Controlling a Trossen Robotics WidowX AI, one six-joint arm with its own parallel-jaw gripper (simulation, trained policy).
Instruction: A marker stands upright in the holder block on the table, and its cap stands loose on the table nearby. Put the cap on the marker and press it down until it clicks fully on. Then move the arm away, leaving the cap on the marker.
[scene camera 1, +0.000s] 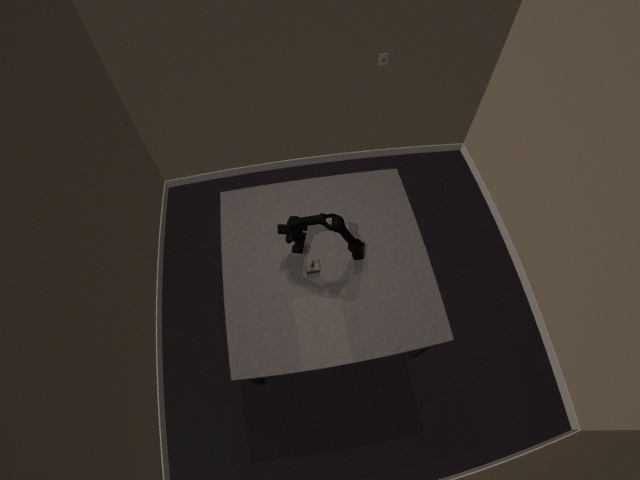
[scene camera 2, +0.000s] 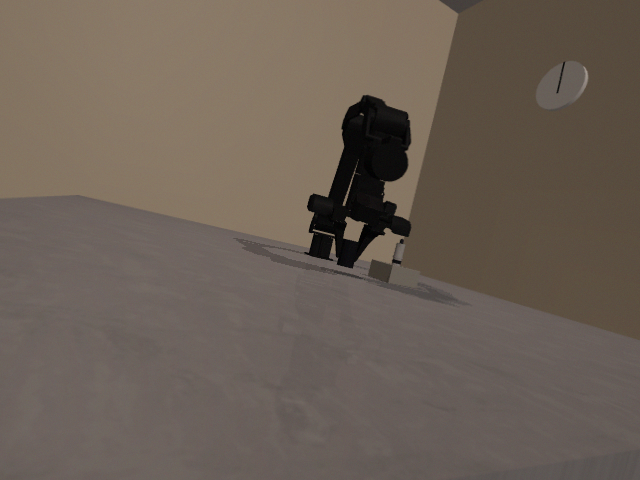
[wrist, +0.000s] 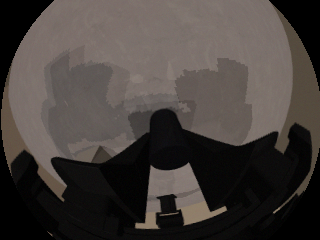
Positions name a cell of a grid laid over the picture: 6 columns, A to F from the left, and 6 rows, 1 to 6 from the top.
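Scene:
My gripper (wrist: D4) is 10 cm from the lens, and there's a black cap (wrist: D4) that's 5 cm from the lens.

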